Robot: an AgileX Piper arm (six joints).
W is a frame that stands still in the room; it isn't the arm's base.
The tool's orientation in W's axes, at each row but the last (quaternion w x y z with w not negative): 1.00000 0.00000 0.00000 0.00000; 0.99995 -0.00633 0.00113 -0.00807; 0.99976 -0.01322 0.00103 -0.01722; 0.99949 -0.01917 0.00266 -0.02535
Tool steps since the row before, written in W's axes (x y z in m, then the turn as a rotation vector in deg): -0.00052 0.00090 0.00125 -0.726 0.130 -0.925; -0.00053 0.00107 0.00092 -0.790 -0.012 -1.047; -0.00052 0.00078 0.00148 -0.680 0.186 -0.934; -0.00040 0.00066 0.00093 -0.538 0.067 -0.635
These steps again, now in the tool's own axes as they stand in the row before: -0.00052 0.00090 0.00125 -0.726 0.130 -0.925; -0.00055 0.00105 0.00093 -0.787 -0.011 -1.049; -0.00055 0.00072 0.00150 -0.685 0.187 -0.930; -0.00044 0.00060 0.00095 -0.538 0.064 -0.635
